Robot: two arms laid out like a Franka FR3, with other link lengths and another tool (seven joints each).
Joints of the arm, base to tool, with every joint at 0 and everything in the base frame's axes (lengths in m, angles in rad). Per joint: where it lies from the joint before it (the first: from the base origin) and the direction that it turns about. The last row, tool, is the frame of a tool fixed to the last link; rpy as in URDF.
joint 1: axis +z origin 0 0 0.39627
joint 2: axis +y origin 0 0 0
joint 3: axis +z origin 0 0 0.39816
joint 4: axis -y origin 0.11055 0 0
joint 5: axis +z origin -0.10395 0 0.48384
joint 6: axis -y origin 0 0 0
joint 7: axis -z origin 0.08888 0 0
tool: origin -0.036 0.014 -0.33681 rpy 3.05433 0 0.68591
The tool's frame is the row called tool.
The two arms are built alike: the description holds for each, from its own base.
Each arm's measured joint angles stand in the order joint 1, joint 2, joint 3, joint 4, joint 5, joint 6, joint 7.
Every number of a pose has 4 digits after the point.
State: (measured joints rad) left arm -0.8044 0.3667 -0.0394 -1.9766 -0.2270 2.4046 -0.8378; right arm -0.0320 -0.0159 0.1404 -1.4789 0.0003 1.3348 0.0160
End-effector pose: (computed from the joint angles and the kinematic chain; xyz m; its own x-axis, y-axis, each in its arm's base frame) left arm 0.4508 -0.5978 0.1395 0.6559 0.7348 -0.1726 0.7548 -0.6411 0.1393; right arm 0.5786 0.0782 0.6106 0.7057 0.7012 -0.1015 0.7054 -0.7087 0.0088
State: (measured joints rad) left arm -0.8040 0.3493 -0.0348 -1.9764 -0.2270 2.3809 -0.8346; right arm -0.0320 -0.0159 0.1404 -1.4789 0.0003 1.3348 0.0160
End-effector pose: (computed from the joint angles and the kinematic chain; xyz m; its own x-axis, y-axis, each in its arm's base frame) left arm 0.4507 -0.5937 0.1507 0.6571 0.7336 -0.1733 0.7537 -0.6434 0.1342; right arm 0.5786 0.0782 0.6106 0.7057 0.7012 -0.1015 0.7054 -0.7087 0.0088
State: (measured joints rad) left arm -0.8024 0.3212 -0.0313 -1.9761 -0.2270 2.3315 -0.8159; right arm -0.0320 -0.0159 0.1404 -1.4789 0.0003 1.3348 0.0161
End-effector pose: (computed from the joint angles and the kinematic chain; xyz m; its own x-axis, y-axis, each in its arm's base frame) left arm 0.4454 -0.5856 0.1682 0.6708 0.7205 -0.1761 0.7410 -0.6612 0.1174; right arm 0.5786 0.0782 0.6106 0.7058 0.7011 -0.1015 0.7054 -0.7088 0.0088
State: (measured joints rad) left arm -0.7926 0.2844 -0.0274 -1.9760 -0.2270 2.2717 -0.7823; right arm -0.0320 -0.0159 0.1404 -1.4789 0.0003 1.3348 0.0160
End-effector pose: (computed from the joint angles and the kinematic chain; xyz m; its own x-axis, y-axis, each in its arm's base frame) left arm 0.4433 -0.5718 0.1913 0.6897 0.7012 -0.1804 0.7222 -0.6842 0.1017; right arm 0.5786 0.0782 0.6106 0.7057 0.7012 -0.1015 0.7054 -0.7087 0.0088
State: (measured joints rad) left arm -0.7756 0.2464 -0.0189 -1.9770 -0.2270 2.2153 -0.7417; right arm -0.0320 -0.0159 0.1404 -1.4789 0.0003 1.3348 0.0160
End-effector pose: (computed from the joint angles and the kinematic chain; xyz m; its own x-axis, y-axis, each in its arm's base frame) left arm 0.4477 -0.5522 0.2147 0.7051 0.6847 -0.1844 0.7059 -0.7025 0.0911; right arm 0.5786 0.0782 0.6106 0.7057 0.7012 -0.1015 0.7054 -0.7087 0.0088
